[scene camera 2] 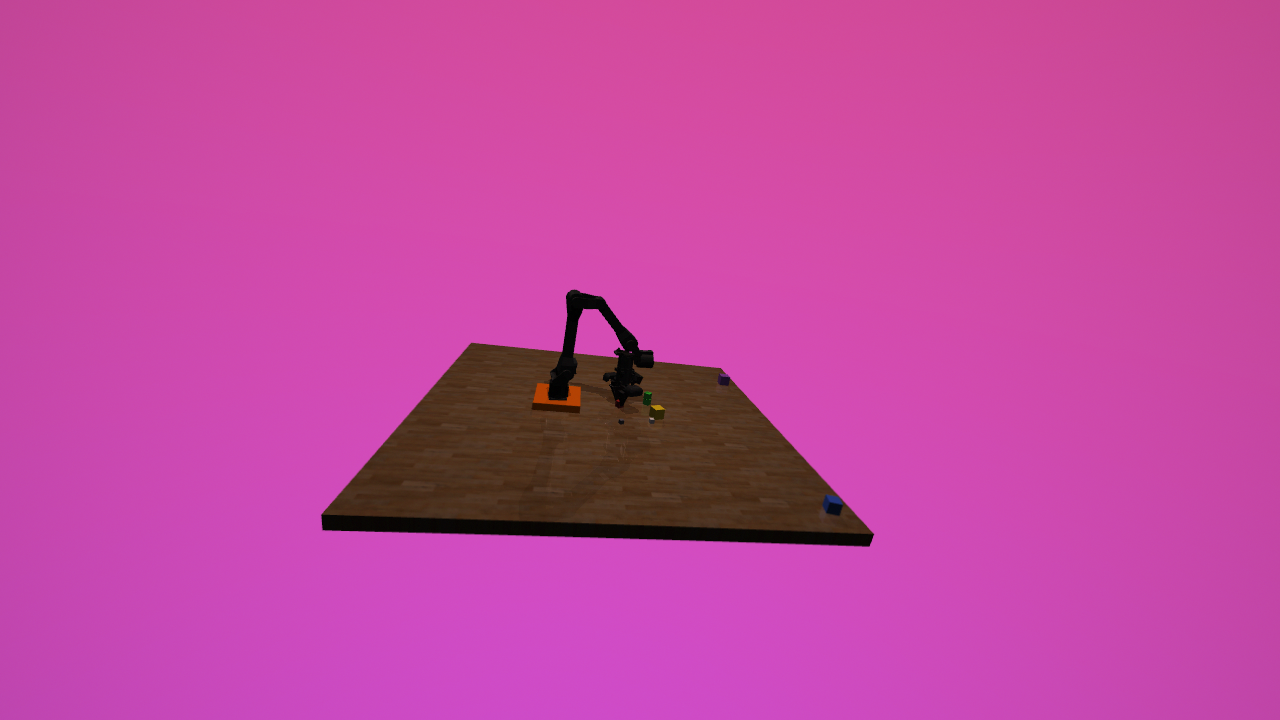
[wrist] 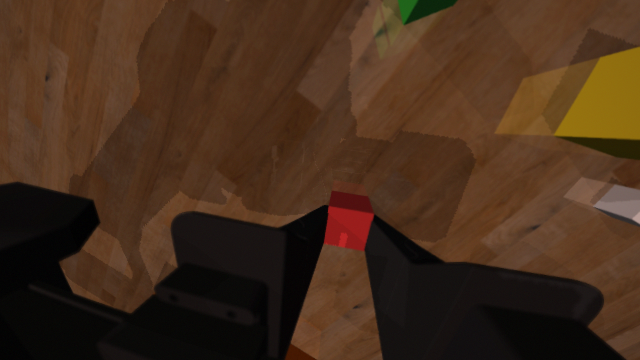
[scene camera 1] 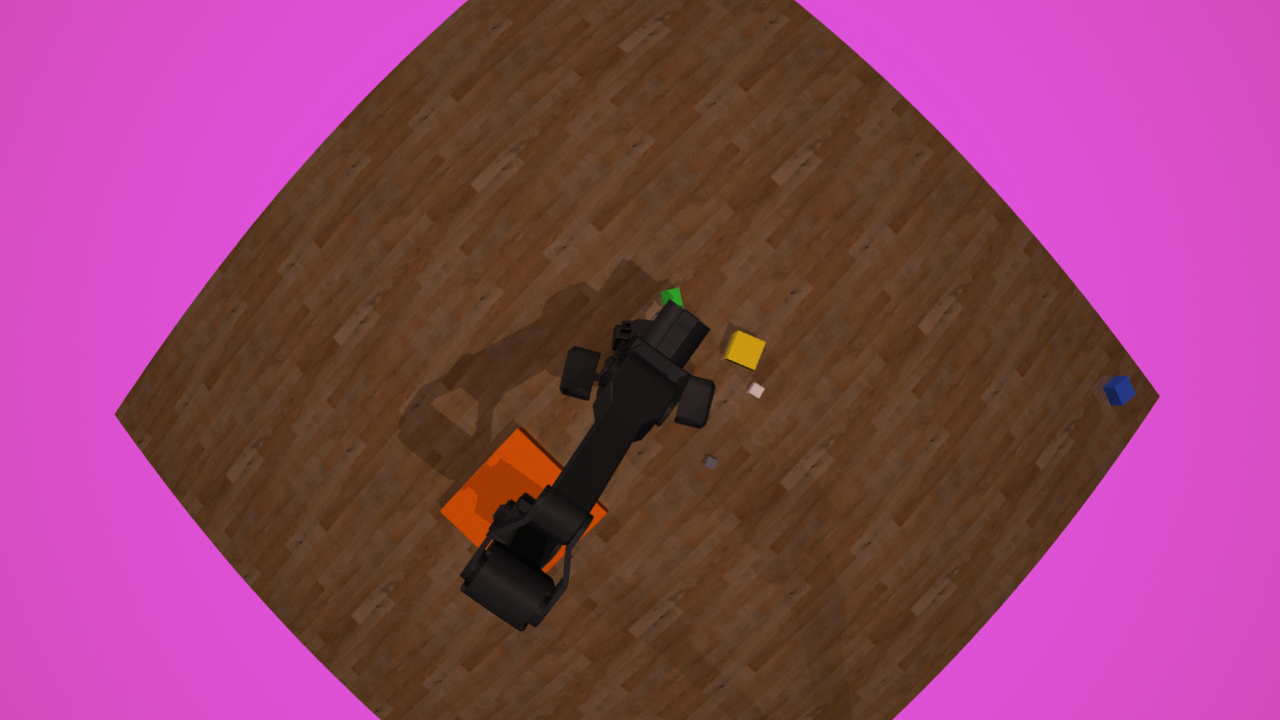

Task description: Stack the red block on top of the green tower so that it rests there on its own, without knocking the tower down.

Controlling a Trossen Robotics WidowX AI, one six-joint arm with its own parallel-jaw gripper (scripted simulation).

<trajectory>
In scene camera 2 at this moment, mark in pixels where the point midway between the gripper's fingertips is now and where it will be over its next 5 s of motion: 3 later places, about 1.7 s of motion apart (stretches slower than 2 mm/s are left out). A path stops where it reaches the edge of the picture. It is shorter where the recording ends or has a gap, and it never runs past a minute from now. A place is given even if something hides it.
My gripper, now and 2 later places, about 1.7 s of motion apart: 619, 404; 637, 374; 648, 391
</trajectory>
